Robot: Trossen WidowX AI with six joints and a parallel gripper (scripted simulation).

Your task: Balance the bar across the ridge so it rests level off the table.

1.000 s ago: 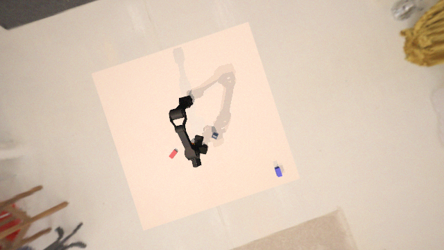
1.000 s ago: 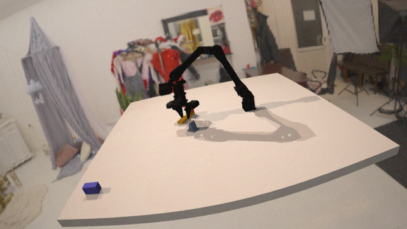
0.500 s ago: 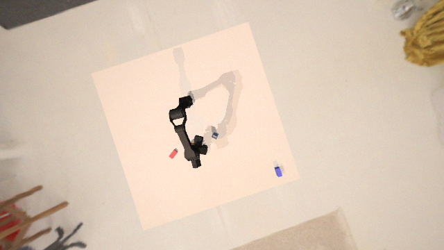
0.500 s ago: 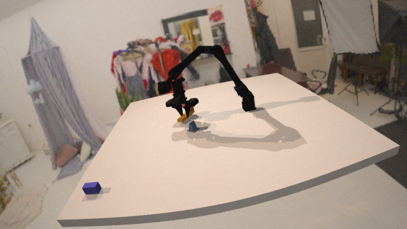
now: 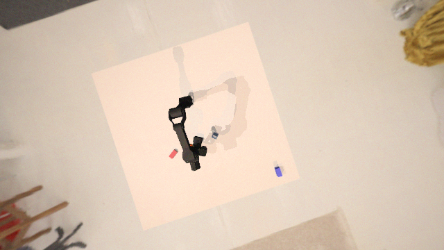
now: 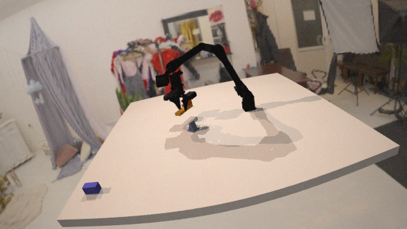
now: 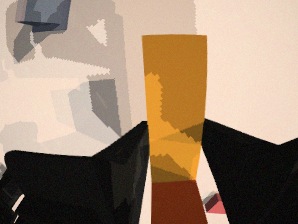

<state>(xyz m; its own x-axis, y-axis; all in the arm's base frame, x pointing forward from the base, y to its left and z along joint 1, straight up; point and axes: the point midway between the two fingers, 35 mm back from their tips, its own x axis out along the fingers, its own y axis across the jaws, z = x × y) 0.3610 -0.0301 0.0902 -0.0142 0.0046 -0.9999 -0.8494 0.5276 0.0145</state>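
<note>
Now: the bar 3 cm to the right of my gripper tip, 2 cm behind it and 2 cm above it. The rest, counted from my gripper tip: red block (21 cm to the right, 5 cm below, 1 cm behind); blue block (53 cm to the left, 38 cm ahead, 4 cm below).
</note>
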